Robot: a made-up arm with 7 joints. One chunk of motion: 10 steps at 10 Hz.
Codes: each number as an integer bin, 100 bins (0 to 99) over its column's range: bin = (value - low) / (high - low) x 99, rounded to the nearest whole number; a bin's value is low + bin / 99 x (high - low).
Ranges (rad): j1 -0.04..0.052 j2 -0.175..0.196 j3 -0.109..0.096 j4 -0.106..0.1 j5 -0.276..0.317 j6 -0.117..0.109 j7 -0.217..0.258
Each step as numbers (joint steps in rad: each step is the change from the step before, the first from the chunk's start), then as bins.
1 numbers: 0.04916 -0.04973 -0.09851 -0.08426 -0.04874 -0.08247 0.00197
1 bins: 96 33 5 10 38 15 46
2 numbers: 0.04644 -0.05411 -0.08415 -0.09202 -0.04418 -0.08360 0.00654
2 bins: 93 32 12 7 39 15 47
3 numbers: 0.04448 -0.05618 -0.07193 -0.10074 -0.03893 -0.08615 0.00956
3 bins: 91 32 18 3 40 14 47
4 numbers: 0.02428 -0.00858 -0.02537 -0.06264 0.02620 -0.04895 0.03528
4 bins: 69 44 40 21 50 30 53
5 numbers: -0.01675 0.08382 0.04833 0.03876 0.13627 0.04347 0.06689
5 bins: 25 69 76 70 69 70 59
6 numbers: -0.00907 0.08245 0.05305 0.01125 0.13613 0.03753 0.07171
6 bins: 33 69 78 56 69 68 60
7 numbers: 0.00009 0.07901 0.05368 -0.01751 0.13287 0.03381 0.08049
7 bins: 43 68 79 43 68 66 62
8 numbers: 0.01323 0.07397 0.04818 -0.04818 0.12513 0.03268 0.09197
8 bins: 57 66 76 28 67 66 64
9 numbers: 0.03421 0.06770 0.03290 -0.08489 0.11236 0.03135 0.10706
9 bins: 80 65 69 10 65 65 68
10 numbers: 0.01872 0.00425 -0.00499 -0.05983 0.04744 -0.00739 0.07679
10 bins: 63 48 50 22 54 48 61
